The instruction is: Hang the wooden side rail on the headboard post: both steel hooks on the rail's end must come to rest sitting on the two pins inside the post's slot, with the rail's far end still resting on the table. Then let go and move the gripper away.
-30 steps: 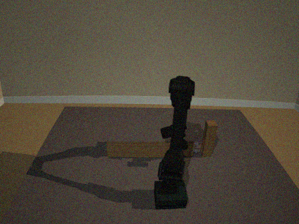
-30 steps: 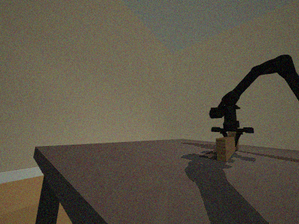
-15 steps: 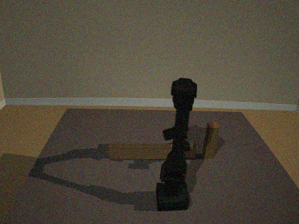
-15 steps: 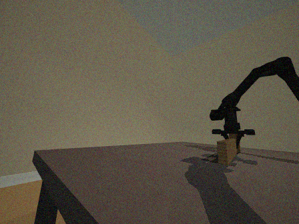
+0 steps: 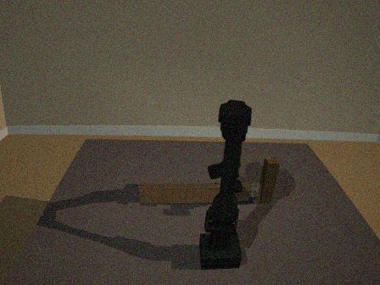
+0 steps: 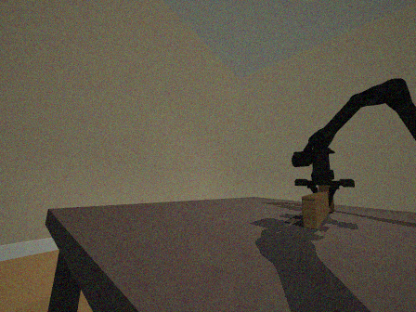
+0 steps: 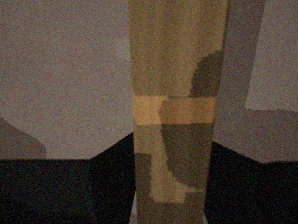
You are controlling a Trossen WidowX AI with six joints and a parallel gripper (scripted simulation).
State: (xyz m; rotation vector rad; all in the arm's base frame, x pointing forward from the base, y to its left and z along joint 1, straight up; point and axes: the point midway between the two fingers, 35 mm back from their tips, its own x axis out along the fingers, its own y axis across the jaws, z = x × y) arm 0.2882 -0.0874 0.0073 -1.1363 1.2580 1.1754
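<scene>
Right now my gripper tip is 15 cm to the left of the headboard post, 5 cm below it and 1 cm past it.
</scene>
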